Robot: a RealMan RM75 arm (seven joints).
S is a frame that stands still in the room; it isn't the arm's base.
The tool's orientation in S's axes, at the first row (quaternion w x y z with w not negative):
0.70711 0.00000 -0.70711 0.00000
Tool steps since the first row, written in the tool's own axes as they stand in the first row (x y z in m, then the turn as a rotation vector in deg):
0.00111 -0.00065 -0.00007 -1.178 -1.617 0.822
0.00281 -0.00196 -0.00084 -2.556 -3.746 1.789
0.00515 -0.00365 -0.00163 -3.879 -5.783 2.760
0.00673 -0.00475 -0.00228 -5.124 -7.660 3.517
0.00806 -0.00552 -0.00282 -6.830 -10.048 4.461
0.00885 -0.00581 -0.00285 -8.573 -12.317 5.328
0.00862 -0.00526 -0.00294 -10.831 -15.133 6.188
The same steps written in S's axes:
0.00007 -0.00065 0.00111 -0.822 -1.617 -1.178
0.00084 -0.00196 0.00281 -1.789 -3.746 -2.556
0.00163 -0.00365 0.00515 -2.760 -5.783 -3.879
0.00228 -0.00475 0.00673 -3.517 -7.660 -5.124
0.00282 -0.00552 0.00806 -4.461 -10.048 -6.830
0.00285 -0.00581 0.00885 -5.328 -12.317 -8.573
0.00294 -0.00526 0.00862 -6.188 -15.133 -10.831

